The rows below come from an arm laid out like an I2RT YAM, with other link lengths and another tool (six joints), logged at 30 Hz.
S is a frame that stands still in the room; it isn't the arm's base.
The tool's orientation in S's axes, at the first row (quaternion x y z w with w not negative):
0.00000, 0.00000, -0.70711, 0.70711
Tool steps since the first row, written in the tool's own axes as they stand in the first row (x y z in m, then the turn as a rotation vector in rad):
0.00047, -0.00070, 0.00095, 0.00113, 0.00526, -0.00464
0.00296, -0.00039, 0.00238, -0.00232, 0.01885, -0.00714
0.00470, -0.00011, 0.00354, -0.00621, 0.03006, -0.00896
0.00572, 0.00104, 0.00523, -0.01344, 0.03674, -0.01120
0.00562, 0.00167, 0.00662, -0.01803, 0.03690, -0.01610
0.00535, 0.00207, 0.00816, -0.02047, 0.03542, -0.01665
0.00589, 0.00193, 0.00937, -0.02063, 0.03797, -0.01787
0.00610, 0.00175, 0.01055, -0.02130, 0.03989, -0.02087
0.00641, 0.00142, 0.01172, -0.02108, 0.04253, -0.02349
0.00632, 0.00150, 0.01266, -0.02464, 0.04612, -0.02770
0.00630, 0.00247, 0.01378, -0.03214, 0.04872, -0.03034
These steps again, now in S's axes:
-0.00070, -0.00047, 0.00095, 0.00526, -0.00113, -0.00464
-0.00039, -0.00296, 0.00238, 0.01885, 0.00232, -0.00714
-0.00011, -0.00470, 0.00354, 0.03006, 0.00621, -0.00896
0.00104, -0.00572, 0.00523, 0.03674, 0.01344, -0.01120
0.00167, -0.00562, 0.00662, 0.03690, 0.01803, -0.01610
0.00207, -0.00535, 0.00816, 0.03542, 0.02047, -0.01665
0.00193, -0.00589, 0.00937, 0.03797, 0.02063, -0.01787
0.00175, -0.00610, 0.01055, 0.03989, 0.02130, -0.02087
0.00142, -0.00641, 0.01172, 0.04253, 0.02108, -0.02349
0.00150, -0.00632, 0.01266, 0.04612, 0.02464, -0.02770
0.00247, -0.00630, 0.01378, 0.04872, 0.03214, -0.03034

